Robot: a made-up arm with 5 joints.
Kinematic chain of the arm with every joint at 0, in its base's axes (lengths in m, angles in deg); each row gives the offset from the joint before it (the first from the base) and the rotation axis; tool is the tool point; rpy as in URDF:
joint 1: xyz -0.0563 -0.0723 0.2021 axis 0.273 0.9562 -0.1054
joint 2: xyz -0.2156 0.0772 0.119 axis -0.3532 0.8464 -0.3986
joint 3: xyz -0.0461 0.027 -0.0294 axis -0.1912 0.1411 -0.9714
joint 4: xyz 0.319 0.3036 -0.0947 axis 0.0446 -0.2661 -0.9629
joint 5: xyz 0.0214 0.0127 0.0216 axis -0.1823 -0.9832 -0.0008
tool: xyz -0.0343 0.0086 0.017 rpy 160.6 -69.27 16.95
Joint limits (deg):
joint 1: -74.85..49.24
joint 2: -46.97..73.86
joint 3: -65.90..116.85
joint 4: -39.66..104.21
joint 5: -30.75..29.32
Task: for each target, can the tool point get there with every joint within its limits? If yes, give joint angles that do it. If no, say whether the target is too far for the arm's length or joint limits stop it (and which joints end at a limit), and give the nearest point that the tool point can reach.
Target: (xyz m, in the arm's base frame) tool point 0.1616 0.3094 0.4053
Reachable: yes | joints 37.91 -31.82 11.70 72.77 8.65
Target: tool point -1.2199 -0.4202 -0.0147
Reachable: no: too far | nearest point -0.5285 -0.3908 0.1458 | short by 0.710 m
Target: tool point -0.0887 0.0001 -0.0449
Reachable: yes | joints 8.89 48.39 26.99 61.64 -21.97
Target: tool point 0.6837 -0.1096 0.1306
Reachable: no: joint limits stop it (at a limit: joint 1, joint 2) | nearest point 0.2622 -0.0029 0.2234 | short by 0.445 m
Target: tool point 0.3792 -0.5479 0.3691
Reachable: no: joint limits stop it (at a limit: joint 1, joint 5) | nearest point 0.0774 -0.2935 0.1897 | short by 0.434 m
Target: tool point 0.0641 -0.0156 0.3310
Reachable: yes | joints -48.94 -8.20 59.21 61.07 -22.08
